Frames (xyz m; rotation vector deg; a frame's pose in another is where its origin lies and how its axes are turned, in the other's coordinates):
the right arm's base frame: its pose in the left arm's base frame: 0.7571 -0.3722 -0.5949 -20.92 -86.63 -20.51
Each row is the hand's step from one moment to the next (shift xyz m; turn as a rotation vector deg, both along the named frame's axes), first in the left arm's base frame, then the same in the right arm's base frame.
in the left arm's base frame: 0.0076 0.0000 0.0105 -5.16 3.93 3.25
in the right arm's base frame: 0.0107 0.0033 -0.0065 3.09 1.18 6.46
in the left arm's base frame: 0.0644 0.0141 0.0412 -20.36 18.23 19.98
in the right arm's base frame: 0.0430 0.0409 -0.0502 19.36 7.01 26.87
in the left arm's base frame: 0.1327 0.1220 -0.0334 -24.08 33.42 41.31
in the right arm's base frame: -0.0299 0.1688 -0.0651 40.54 18.71 37.54
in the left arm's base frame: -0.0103 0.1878 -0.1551 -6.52 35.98 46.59
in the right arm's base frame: -0.1557 0.1651 0.0890 46.31 28.78 23.12
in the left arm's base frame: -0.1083 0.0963 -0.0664 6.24 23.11 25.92
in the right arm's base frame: -0.0696 0.0385 0.1381 26.04 23.18 5.42
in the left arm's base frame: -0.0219 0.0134 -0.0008 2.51 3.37 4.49
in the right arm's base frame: -0.0014 0.0022 0.0255 4.55 4.09 -0.62
